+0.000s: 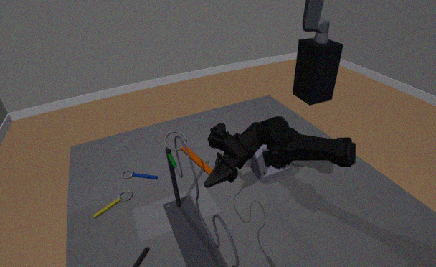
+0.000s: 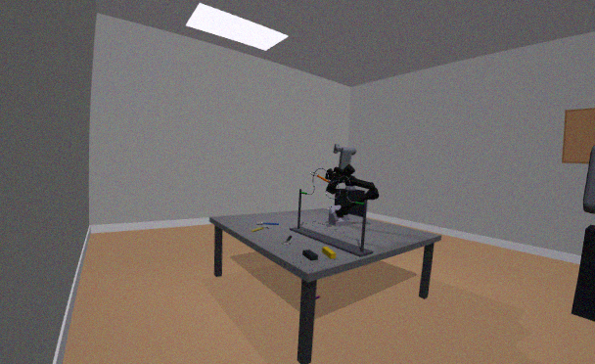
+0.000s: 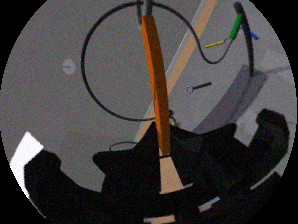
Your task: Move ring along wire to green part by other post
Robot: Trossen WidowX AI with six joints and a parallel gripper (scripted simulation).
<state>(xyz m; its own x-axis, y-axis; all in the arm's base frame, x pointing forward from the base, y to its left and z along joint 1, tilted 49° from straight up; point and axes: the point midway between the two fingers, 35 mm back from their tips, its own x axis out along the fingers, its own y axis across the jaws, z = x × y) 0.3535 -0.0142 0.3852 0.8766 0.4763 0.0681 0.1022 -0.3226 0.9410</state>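
The orange-handled ring is 80 mm to the right of my gripper tip, 40 mm above it and 10 mm ahead of it. Also, from my gripper tip: yellow-handled ring 370 mm to the right, 350 mm below, 280 mm ahead; black block 340 mm below, 300 mm ahead, 250 mm to the left; yellow block 340 mm below, 260 mm to the left, 190 mm ahead.
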